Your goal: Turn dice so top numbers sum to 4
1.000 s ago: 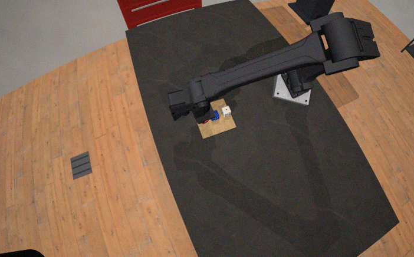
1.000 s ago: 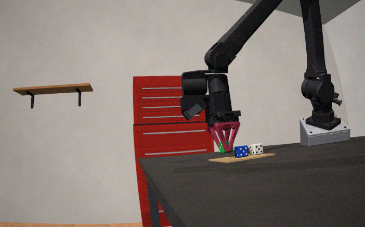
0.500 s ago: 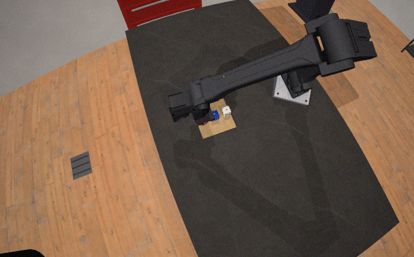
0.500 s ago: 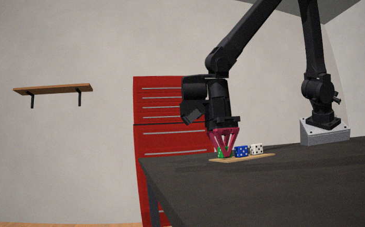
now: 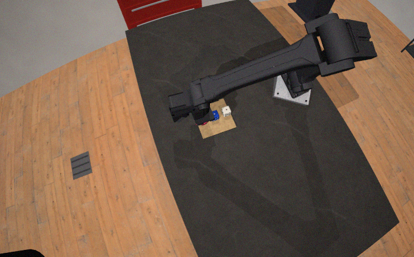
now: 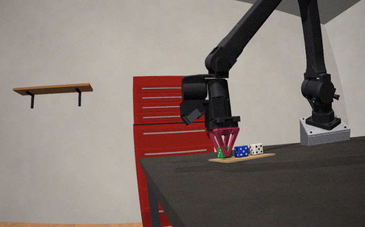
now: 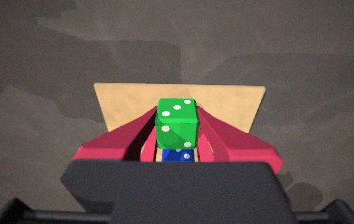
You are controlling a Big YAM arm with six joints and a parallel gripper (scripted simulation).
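My hand is right at the green die. The rest, counted from my hand: blue die: 50 mm behind; then white die: 100 mm behind; then tan mat: 50 mm behind, 20 mm below.
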